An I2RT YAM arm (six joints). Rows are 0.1 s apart.
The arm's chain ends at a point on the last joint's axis. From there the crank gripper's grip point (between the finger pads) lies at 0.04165 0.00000 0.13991 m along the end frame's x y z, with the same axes.
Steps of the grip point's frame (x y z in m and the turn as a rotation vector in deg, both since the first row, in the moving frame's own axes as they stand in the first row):
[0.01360, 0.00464, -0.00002, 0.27, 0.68, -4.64]
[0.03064, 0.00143, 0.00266, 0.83, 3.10, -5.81]
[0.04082, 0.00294, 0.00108, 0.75, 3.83, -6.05]
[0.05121, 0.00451, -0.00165, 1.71, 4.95, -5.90]
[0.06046, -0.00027, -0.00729, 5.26, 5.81, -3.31]
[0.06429, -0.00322, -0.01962, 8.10, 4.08, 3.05]
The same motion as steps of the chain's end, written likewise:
[0.01211, 0.00873, 0.00049, 0.27, 0.68, -4.64]
[0.02346, 0.00803, 0.00516, 0.83, 3.10, -5.81]
[0.03191, 0.00963, 0.00421, 0.75, 3.83, -6.05]
[0.03975, 0.01352, 0.00258, 1.71, 4.95, -5.90]
[0.04698, 0.01514, -0.00167, 5.26, 5.81, -3.31]
[0.05401, 0.01379, -0.01508, 8.10, 4.08, 3.05]

